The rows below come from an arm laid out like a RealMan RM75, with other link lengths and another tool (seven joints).
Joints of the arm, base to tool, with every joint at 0 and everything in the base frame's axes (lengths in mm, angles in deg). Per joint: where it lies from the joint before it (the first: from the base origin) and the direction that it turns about. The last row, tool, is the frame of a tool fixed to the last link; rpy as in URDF.
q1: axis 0 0 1 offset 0 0 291
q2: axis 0 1 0 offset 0 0 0
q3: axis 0 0 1 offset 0 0 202.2
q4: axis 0 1 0 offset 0 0 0
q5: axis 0 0 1 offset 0 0 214.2
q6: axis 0 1 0 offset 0 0 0
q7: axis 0 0 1 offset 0 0 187.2
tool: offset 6 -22 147 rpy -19.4 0 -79.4
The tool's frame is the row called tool.
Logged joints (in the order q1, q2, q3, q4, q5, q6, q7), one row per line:
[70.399, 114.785, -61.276, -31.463, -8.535, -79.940, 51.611]
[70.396, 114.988, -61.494, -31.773, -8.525, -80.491, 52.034]
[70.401, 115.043, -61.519, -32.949, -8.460, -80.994, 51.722]
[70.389, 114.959, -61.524, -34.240, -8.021, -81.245, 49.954]
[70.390, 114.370, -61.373, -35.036, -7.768, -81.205, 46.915]
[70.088, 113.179, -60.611, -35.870, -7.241, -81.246, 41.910]
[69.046, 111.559, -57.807, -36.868, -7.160, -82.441, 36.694]
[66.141, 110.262, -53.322, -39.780, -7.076, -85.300, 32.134]
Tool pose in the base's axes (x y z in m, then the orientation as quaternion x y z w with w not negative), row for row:
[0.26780, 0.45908, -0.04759, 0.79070, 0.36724, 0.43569, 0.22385]
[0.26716, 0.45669, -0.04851, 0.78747, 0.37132, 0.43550, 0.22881]
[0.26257, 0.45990, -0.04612, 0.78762, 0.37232, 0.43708, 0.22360]
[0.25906, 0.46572, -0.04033, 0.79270, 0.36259, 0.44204, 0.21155]
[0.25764, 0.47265, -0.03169, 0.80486, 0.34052, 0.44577, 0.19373]
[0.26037, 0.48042, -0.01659, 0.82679, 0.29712, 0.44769, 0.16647]
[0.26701, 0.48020, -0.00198, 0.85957, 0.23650, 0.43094, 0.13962]
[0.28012, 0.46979, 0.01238, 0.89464, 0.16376, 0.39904, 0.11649]
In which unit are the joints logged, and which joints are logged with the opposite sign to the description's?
The joints are logged in degrees. Opposite sign: q5, q6, q7.
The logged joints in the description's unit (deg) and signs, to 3 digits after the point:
[70.399, 114.785, -61.276, -31.463, 8.535, 79.940, -51.611]
[70.396, 114.988, -61.494, -31.773, 8.525, 80.491, -52.034]
[70.401, 115.043, -61.519, -32.949, 8.460, 80.994, -51.722]
[70.389, 114.959, -61.524, -34.240, 8.021, 81.245, -49.954]
[70.390, 114.370, -61.373, -35.036, 7.768, 81.205, -46.915]
[70.088, 113.179, -60.611, -35.870, 7.241, 81.246, -41.910]
[69.046, 111.559, -57.807, -36.868, 7.160, 82.441, -36.694]
[66.141, 110.262, -53.322, -39.780, 7.076, 85.300, -32.134]

